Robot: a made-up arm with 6 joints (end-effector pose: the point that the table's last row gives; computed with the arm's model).
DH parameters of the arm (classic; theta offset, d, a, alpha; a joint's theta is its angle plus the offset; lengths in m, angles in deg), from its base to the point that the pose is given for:
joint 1: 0 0.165 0 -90
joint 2: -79.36 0 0.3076 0
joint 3: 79.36 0 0.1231 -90
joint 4: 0 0.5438 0 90
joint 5: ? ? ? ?
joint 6: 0 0.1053 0 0
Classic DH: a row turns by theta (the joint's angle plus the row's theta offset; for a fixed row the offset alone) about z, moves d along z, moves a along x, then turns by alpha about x.
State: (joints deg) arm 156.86 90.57 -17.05 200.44 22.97 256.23
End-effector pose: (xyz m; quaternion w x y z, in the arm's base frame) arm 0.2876 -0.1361 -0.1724 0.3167 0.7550 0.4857 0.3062
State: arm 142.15 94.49 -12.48 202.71 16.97 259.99
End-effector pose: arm 0.2683 -0.2320 -0.0861 0.4380 0.7740 0.3172 0.3292
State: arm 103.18 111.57 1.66 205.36 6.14 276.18
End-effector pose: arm 0.0542 -0.3643 0.2059 0.7417 0.5854 -0.0752 0.3187
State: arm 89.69 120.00 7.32 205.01 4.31 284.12
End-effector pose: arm -0.0332 -0.3211 0.3175 0.8280 0.4509 -0.1465 0.2992
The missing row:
joint 5: 0 0 0.0825 -90
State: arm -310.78 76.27 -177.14 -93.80 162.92 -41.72
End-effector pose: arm 0.5673 0.4900 0.3978 0.5654 0.7582 0.0755 -0.3159
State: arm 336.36 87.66 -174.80 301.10 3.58 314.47
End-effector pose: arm 0.9107 -0.3278 0.2500 0.6173 0.5719 0.4625 0.2791
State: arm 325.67 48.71 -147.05 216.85 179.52 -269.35
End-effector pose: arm 0.5264 -0.4201 0.5733 0.6466 -0.5235 -0.5433 0.1129
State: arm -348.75 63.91 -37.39 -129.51 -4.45 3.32
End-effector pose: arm 0.0534 0.0818 -0.3571 0.2292 -0.3573 -0.8985 0.1116
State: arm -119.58 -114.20 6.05 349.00 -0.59 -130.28
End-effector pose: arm -0.1111 -0.2280 0.4897 0.6190 0.5721 0.1105 -0.5266
